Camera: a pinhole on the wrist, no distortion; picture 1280 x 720 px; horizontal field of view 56.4 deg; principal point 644.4 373.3 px. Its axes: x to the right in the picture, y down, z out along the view. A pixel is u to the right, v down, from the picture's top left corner.
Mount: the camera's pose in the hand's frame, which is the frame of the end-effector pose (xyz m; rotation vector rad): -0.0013 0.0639 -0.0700 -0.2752 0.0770 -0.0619
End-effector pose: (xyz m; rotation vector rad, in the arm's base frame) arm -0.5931 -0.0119 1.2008 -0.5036 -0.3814 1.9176
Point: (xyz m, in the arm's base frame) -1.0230 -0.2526 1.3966
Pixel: 279 675
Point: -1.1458 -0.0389 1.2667
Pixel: outside the picture
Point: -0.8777 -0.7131 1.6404
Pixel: outside the picture
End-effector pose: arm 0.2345 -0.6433 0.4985 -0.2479 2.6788 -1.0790
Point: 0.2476 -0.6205 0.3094
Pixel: 612 540
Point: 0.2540 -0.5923 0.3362
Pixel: 502 641
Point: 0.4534 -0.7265 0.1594
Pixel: 168 296
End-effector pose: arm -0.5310 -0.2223 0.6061 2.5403 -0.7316 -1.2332
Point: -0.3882 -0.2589 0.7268
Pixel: behind the camera
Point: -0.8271 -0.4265 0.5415
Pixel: 521 640
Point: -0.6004 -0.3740 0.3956
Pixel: outside the picture
